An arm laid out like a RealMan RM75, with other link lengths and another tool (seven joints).
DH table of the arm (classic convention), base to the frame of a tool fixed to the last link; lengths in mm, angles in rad. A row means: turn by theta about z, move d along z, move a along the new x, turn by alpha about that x. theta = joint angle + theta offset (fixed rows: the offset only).
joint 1: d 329.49, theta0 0, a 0, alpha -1.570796
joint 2: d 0, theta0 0, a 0, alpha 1.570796
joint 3: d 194.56, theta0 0, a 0, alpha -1.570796
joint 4: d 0, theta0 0, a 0, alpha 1.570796
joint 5: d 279.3, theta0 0, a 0, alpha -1.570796
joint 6: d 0, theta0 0, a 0, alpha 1.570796
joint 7: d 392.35, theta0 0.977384, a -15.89, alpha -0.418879
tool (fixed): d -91.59, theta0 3.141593, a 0, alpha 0
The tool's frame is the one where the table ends.
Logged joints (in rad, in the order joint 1, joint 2, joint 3, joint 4, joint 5, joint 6, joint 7), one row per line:
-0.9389 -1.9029 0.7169 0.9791 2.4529 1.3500 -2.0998
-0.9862 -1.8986 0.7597 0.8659 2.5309 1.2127 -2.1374
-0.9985 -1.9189 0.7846 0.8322 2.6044 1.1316 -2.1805
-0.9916 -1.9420 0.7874 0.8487 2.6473 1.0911 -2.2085
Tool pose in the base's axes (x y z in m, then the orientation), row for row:
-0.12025 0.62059 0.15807 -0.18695 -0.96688 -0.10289 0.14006
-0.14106 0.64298 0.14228 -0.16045 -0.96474 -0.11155 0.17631
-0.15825 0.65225 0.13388 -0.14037 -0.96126 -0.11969 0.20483
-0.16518 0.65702 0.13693 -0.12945 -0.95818 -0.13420 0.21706
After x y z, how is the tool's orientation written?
As a quaternion, x y z w.
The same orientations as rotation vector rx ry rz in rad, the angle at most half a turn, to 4 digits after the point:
-0.5401 -2.7933 -0.2973
-0.4543 -2.7316 -0.3159
-0.3914 -2.6801 -0.3337
-0.3586 -2.6542 -0.3717

